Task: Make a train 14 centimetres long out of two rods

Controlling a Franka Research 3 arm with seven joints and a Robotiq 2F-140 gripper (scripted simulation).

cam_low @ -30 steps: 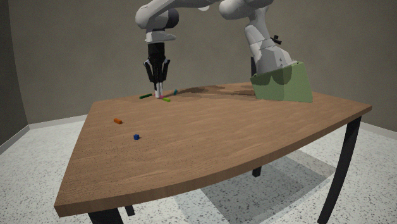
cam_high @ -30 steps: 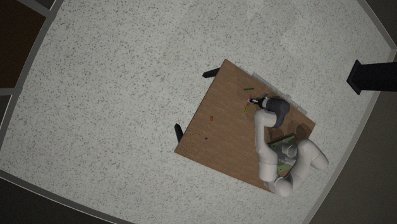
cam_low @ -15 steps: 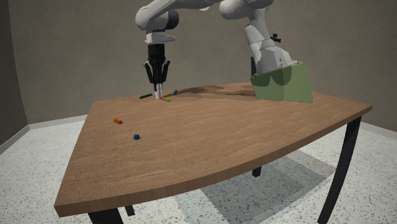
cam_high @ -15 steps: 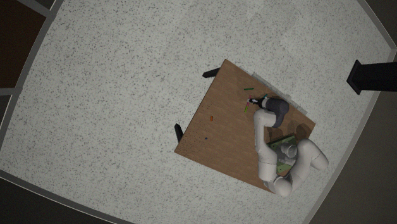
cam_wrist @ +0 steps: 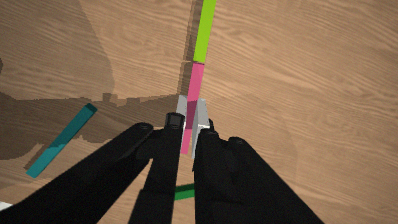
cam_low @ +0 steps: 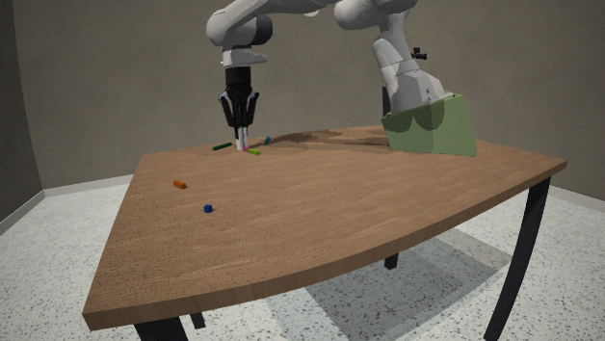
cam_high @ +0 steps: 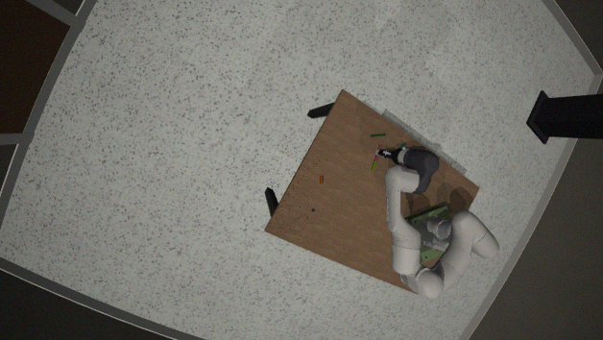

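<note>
The pink rod lies 30 mm below my hand. From my hand the other things lie so: lime rod 70 mm to the left, 30 mm below, 20 mm behind; green rod 80 mm to the right, 50 mm ahead, 30 mm below; turquoise rod 100 mm behind, 80 mm to the right, 30 mm below.
</note>
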